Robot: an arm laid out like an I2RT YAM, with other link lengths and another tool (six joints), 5 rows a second.
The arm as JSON. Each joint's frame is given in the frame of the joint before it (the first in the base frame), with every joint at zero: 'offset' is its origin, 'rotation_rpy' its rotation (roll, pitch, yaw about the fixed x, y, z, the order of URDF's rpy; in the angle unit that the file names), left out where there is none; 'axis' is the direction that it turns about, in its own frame. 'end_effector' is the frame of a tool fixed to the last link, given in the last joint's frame.
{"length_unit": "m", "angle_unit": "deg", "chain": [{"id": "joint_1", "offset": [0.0, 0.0, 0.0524], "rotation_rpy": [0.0, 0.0, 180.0], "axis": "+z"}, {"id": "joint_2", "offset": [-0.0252, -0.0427, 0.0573], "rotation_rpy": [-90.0, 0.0, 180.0], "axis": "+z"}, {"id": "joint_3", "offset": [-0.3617, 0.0, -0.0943], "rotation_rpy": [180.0, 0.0, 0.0], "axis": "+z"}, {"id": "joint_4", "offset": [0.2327, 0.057, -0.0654], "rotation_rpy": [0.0, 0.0, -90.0], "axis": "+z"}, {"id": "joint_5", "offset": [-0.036, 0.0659, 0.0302], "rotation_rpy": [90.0, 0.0, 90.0], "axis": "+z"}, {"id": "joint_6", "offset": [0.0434, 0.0, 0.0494], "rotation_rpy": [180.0, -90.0, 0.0], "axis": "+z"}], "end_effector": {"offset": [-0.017, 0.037, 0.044], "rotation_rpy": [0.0, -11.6, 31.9]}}
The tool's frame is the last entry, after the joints.
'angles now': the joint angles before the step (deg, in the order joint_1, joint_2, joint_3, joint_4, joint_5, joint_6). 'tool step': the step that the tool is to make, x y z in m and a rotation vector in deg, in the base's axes. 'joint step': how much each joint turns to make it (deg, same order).
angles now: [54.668, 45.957, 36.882, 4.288, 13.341, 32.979]
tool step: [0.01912, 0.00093, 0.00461, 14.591, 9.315, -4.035]
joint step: [0.080, 3.080, -1.607, 6.907, 3.099, 16.822]
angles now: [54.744, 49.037, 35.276, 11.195, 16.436, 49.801]
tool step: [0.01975, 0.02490, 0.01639, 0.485, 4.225, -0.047]
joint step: [0.224, 6.317, 6.243, -3.067, 0.001, 3.903]
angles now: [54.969, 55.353, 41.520, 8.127, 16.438, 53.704]
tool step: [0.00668, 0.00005, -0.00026, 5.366, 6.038, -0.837]
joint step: [0.062, 0.989, 0.789, -1.252, -0.005, 8.419]
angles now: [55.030, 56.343, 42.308, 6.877, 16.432, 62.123]
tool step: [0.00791, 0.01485, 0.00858, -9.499, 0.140, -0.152]
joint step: [-0.009, 3.094, 6.799, -9.982, 1.093, -5.452]
